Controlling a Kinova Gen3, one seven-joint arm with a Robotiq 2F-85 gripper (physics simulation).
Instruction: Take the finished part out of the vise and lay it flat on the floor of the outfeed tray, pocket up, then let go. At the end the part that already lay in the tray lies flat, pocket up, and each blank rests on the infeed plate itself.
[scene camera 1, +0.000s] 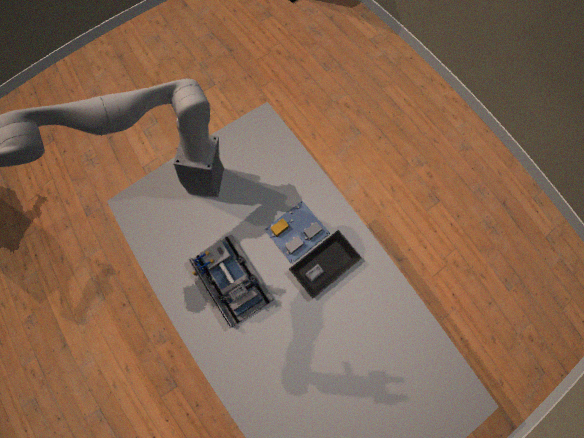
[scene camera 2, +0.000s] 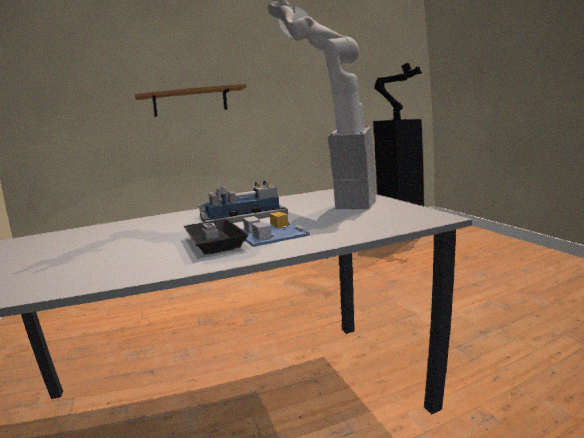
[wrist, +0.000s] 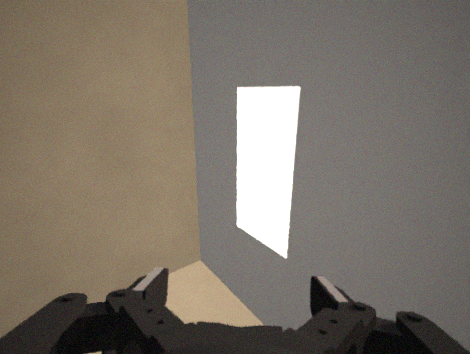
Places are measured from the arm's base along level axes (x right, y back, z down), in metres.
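Where they show: gripper, fingertip midpoint: (wrist: 238, 288); arm's base, origin of the base link: (scene camera 1: 196, 149) (scene camera 2: 349, 131).
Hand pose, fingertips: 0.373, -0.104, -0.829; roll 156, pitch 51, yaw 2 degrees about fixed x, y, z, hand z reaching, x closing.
Things, the pixels of their top centre, and the offset from my fingertips, as dx, dy, dz. Level surfaces: height alone.
- vise, middle of its top: (scene camera 1: 227, 277) (scene camera 2: 239, 189) -0.188, -0.269, +1.010
- small grey part, middle of its top: (scene camera 1: 237, 292) (scene camera 2: 221, 187) -0.186, -0.337, +0.994
- pale part, middle of its top: (scene camera 2: 209, 224) (scene camera 1: 315, 272) -0.446, -0.449, +1.062
- yellow block, middle of its top: (scene camera 2: 278, 214) (scene camera 1: 279, 226) -0.457, -0.232, +1.065
- blue infeed plate, middle of its top: (scene camera 2: 270, 231) (scene camera 1: 296, 231) -0.502, -0.281, +1.101
- table, its level: dz +1.109
My gripper (wrist: 238, 288) is open and empty in the wrist view, raised high and facing the walls, away from the table. The vise (scene camera 1: 216, 289) (scene camera 2: 242, 206) stands on the table. A small grey part (scene camera 1: 238, 291) sits among its jaws; its pocket is too small to make out. The dark outfeed tray (scene camera 1: 334, 254) (scene camera 2: 222, 244) holds a pale part (scene camera 1: 314, 272) (scene camera 2: 210, 232) near one end, seemingly pocket up. Two grey blanks (scene camera 1: 313, 230) (scene camera 1: 294, 244) (scene camera 2: 251, 224) (scene camera 2: 262, 230) and a yellow block (scene camera 1: 280, 227) (scene camera 2: 279, 219) rest apart on the blue infeed plate (scene camera 1: 300, 218) (scene camera 2: 287, 234).
The infeed plate lies beside the tray, with the vise across a gap from both. The arm's grey pedestal (scene camera 1: 199, 172) (scene camera 2: 351, 170) stands at one end of the table (scene camera 1: 350, 340) (scene camera 2: 125, 265). A wall shelf (scene camera 2: 190, 92) and a black arm on a dark cabinet (scene camera 2: 397, 160) are behind.
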